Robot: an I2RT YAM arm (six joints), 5 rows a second.
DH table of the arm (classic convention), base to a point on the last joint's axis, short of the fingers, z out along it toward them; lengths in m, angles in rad. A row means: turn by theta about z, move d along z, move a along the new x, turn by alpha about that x. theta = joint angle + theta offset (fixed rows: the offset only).
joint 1: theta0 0; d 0.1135; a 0.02; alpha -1.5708
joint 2: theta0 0; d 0; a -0.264; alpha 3.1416
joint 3: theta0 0.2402; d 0; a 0.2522; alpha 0
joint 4: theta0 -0.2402; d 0; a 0.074; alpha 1.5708
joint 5: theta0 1.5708; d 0; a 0; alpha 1.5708
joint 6: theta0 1.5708; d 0.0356; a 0; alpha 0
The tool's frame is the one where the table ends.
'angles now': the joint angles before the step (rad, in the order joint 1, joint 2, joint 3, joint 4, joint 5, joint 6). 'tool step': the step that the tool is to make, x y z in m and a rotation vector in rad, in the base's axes. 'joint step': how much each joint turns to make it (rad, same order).
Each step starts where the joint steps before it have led.
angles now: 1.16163 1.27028 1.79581 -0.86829 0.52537 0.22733
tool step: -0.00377 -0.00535 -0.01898 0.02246 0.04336 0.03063
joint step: -0.00048 -0.06735 -0.12781 0.04454 -0.04596 0.04000
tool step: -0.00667 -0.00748 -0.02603 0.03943 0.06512 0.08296
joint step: -0.00137 -0.09247 -0.16740 0.06665 -0.10563 0.04458
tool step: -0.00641 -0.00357 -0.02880 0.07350 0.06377 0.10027
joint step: 0.00139 -0.09068 -0.18302 0.11881 -0.12319 0.05052
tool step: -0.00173 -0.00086 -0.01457 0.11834 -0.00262 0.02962
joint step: -0.00110 -0.06229 -0.13471 0.17404 -0.04221 0.03505
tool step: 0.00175 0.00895 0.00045 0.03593 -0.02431 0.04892
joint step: 0.00206 0.01871 -0.01295 0.07767 -0.04406 -0.01815
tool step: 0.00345 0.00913 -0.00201 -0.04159 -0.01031 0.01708
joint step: 0.00034 0.03795 0.01921 -0.01072 -0.01102 -0.02924
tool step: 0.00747 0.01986 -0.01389 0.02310 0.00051 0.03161
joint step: -0.00064 0.05163 -0.04592 0.11818 -0.03356 0.00267
